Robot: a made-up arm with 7 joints. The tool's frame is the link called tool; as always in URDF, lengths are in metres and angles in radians.
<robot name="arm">
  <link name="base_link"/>
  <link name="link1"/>
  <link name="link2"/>
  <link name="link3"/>
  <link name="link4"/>
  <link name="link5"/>
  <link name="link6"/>
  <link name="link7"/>
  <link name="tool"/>
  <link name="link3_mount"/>
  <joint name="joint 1" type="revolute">
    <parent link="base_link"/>
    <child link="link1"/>
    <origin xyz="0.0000 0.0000 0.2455" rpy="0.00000 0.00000 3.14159"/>
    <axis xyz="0 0 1"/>
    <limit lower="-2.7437" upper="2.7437"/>
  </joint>
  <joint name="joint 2" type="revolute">
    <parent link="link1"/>
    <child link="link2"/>
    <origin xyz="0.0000 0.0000 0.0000" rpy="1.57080 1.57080 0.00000"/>
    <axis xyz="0 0 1"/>
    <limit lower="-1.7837" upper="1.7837"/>
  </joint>
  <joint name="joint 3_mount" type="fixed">
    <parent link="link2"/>
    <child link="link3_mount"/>
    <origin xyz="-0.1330 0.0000 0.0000"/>
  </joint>
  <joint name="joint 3" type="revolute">
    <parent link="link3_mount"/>
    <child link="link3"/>
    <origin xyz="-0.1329 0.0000 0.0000" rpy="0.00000 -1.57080 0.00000"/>
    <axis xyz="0 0 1"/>
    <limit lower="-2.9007" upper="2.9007"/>
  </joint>
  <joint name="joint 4" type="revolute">
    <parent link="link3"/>
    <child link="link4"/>
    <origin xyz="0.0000 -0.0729 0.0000" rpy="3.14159 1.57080 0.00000"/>
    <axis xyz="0 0 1"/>
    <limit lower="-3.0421" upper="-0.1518"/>
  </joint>
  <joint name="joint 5" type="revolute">
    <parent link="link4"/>
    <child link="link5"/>
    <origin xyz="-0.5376 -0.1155 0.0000" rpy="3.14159 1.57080 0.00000"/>
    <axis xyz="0 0 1"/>
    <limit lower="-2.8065" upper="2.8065"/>
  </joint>
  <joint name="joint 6" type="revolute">
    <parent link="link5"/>
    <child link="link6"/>
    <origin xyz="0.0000 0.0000 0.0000" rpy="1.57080 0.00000 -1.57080"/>
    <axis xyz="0 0 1"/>
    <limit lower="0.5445" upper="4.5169"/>
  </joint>
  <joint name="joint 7" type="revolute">
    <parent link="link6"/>
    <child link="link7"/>
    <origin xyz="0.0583 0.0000 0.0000" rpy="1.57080 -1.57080 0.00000"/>
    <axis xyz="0 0 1"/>
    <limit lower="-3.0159" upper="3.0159"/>
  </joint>
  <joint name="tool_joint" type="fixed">
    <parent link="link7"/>
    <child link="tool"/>
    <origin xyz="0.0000 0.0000 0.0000" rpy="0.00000 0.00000 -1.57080"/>
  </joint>
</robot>
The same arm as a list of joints. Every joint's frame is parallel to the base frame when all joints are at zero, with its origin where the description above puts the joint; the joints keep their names.
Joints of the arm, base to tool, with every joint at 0 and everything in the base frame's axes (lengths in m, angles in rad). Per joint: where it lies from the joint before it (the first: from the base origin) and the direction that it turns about. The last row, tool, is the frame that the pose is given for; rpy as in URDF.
joint 1: axis +z xyz 0 0 0.2455
joint 2: axis +y xyz 0 0 0
joint 3: axis +z xyz 0 0 0.2659
joint 4: axis -y xyz 0.0729 0 0
joint 5: axis +z xyz -0.1155 0 0.5376
joint 6: axis -y xyz 0 0 0
joint 7: axis -z xyz 0.0583 0 0
tool: xyz 0 0 0 rpy -3.1416 0 0
Joint limits (rad, base to tool): -2.7437..2.7437 -1.7837..1.7837 -2.9007..2.9007 -3.0421..-0.1518 -2.8065..2.8065 0.5445..4.5169 -3.0159..3.0159

